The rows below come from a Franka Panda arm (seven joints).
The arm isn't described. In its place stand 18 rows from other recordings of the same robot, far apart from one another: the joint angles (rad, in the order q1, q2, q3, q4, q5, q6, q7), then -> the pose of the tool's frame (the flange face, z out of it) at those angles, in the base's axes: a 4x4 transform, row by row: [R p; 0 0 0 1], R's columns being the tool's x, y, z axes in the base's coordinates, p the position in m.
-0.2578 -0.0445 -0.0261 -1.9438 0.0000 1.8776 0.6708 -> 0.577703 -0.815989 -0.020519 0.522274; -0.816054 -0.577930 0.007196 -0.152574; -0.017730 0.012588 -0.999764 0.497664; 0 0 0 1
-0.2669 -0.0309 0.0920 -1.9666 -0.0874 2.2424 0.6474 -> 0.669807 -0.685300 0.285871 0.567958; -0.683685 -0.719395 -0.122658 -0.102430; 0.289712 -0.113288 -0.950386 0.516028; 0 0 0 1
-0.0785 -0.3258 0.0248 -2.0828 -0.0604 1.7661 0.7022 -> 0.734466 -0.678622 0.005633 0.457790; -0.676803 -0.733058 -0.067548 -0.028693; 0.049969 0.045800 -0.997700 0.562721; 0 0 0 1
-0.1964 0.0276 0.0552 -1.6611 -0.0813 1.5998 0.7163 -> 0.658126 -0.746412 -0.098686 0.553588; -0.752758 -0.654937 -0.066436 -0.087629; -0.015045 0.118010 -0.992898 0.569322; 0 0 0 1
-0.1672 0.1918 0.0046 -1.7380 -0.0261 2.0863 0.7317 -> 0.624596 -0.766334 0.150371 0.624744; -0.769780 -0.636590 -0.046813 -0.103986; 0.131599 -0.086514 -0.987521 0.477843; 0 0 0 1
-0.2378 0.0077 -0.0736 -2.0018 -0.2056 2.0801 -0.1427 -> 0.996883 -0.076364 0.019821 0.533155; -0.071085 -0.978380 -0.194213 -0.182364; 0.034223 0.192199 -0.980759 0.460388; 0 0 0 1
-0.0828 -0.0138 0.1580 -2.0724 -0.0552 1.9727 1.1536 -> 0.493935 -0.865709 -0.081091 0.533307; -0.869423 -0.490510 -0.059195 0.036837; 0.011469 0.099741 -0.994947 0.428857; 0 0 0 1
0.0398 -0.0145 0.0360 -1.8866 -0.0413 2.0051 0.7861 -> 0.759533 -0.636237 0.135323 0.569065; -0.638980 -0.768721 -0.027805 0.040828; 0.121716 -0.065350 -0.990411 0.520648; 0 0 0 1
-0.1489 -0.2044 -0.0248 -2.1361 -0.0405 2.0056 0.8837 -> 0.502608 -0.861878 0.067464 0.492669; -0.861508 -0.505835 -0.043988 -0.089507; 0.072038 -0.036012 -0.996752 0.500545; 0 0 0 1
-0.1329 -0.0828 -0.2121 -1.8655 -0.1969 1.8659 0.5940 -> 0.628110 -0.777791 0.022769 0.507727; -0.761280 -0.620305 -0.188876 -0.202134; 0.161030 0.101302 -0.981737 0.555462; 0 0 0 1
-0.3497 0.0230 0.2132 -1.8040 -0.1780 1.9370 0.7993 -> 0.627161 -0.773542 0.091109 0.574306; -0.754685 -0.632434 -0.174580 -0.092127; 0.192666 0.040731 -0.980419 0.534111; 0 0 0 1
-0.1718 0.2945 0.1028 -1.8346 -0.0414 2.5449 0.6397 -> 0.701728 -0.586329 0.404717 0.661729; -0.632179 -0.774393 -0.025775 -0.050628; 0.328523 -0.237767 -0.914078 0.416604; 0 0 0 1
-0.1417 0.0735 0.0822 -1.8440 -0.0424 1.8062 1.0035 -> 0.495207 -0.861469 -0.112434 0.568950; -0.868219 -0.495358 -0.028570 -0.038413; -0.031082 0.111765 -0.993248 0.473272; 0 0 0 1
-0.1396 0.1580 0.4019 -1.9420 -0.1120 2.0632 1.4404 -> 0.428898 -0.903280 -0.011498 0.570852; -0.902770 -0.428130 -0.041366 0.139740; 0.032443 0.028122 -0.999078 0.406349; 0 0 0 1
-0.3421 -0.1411 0.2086 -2.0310 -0.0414 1.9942 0.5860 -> 0.756089 -0.648053 0.091418 0.522519; -0.643129 -0.761594 -0.079752 -0.068414; 0.121307 0.001506 -0.992614 0.516529; 0 0 0 1
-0.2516 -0.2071 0.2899 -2.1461 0.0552 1.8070 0.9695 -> 0.570176 -0.809646 -0.139184 0.477464; -0.818305 -0.574712 -0.009090 0.028525; -0.072631 0.119078 -0.990225 0.475897; 0 0 0 1
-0.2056 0.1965 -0.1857 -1.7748 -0.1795 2.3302 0.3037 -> 0.779680 -0.564665 0.270654 0.600789; -0.494811 -0.820472 -0.286334 -0.242732; 0.383746 0.089326 -0.919108 0.486193; 0 0 0 1
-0.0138 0.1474 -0.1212 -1.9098 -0.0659 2.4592 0.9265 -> 0.469875 -0.795959 0.381663 0.623458; -0.832036 -0.543769 -0.109690 -0.081463; 0.294846 -0.266017 -0.917770 0.463496; 0 0 0 1
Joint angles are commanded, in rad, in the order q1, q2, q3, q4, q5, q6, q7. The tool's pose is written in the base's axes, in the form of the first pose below.
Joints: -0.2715 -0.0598 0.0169 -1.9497 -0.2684 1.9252 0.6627
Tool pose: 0.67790 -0.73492 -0.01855 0.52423; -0.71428 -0.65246 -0.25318 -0.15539; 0.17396 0.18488 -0.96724 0.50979; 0 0 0 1
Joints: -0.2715 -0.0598 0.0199 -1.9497 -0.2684 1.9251 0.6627
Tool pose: 0.68004 -0.73296 -0.01794 0.52469; -0.71224 -0.65461 -0.25338 -0.15379; 0.17398 0.18509 -0.96720 0.50979; 0 0 0 1
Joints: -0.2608 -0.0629 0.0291 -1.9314 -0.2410 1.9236 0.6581
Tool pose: 0.68690 -0.72669 0.00946 0.52973; -0.70499 -0.66943 -0.23419 -0.14183; 0.17652 0.15419 -0.97215 0.51975; 0 0 0 1
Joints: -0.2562 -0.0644 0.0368 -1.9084 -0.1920 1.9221 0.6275
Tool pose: 0.70201 -0.71097 0.04114 0.53443; -0.69223 -0.69480 -0.19513 -0.13246; 0.16731 0.10850 -0.97992 0.53093; 0 0 0 1
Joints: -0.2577 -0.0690 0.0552 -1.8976 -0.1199 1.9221 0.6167
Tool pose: 0.70371 -0.70706 0.06968 0.53782; -0.69593 -0.70572 -0.13281 -0.11827; 0.14308 0.04497 -0.98869 0.53795; 0 0 0 1
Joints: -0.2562 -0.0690 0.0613 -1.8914 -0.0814 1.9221 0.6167
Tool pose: 0.70043 -0.70891 0.08267 0.53987; -0.70213 -0.70521 -0.09842 -0.11158; 0.12808 0.01089 -0.99170 0.54071; 0 0 0 1
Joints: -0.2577 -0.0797 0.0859 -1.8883 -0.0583 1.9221 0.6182
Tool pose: 0.70936 -0.69755 0.10114 0.54079; -0.69308 -0.71641 -0.07998 -0.09664; 0.12825 -0.01336 -0.99165 0.54792; 0 0 0 1
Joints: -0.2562 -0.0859 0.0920 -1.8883 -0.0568 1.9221 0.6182
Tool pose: 0.71356 -0.69226 0.10778 0.54025; -0.68785 -0.72145 -0.07985 -0.09200; 0.13303 -0.01716 -0.99096 0.55128; 0 0 0 1
